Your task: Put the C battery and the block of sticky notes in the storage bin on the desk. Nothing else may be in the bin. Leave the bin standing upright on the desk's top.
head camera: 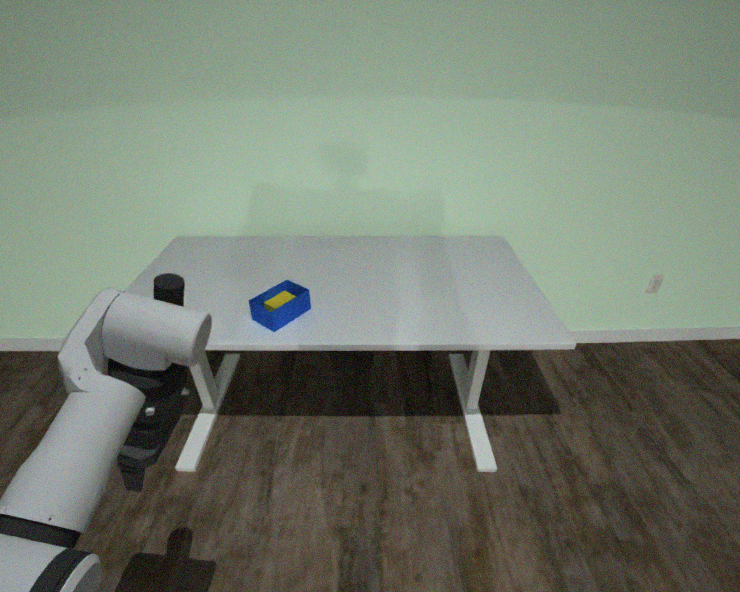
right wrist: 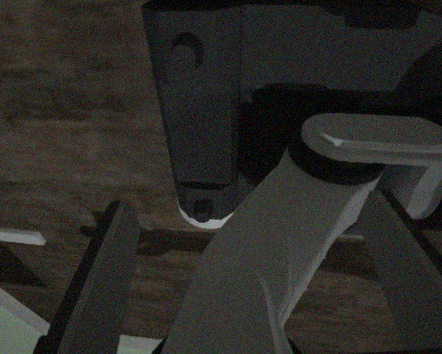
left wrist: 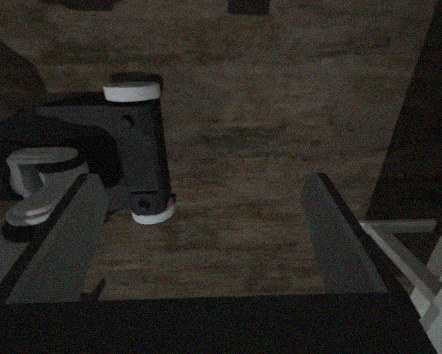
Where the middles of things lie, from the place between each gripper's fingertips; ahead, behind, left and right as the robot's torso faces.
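Labels:
My right gripper is 107 cm short of the blue storage bin (head camera: 274, 320), and it is also 49 cm to the right of the bin and 22 cm below it. As for my left hand, the bin is 190 mm below it, 50 mm to the right of it and 680 mm ahead of it.

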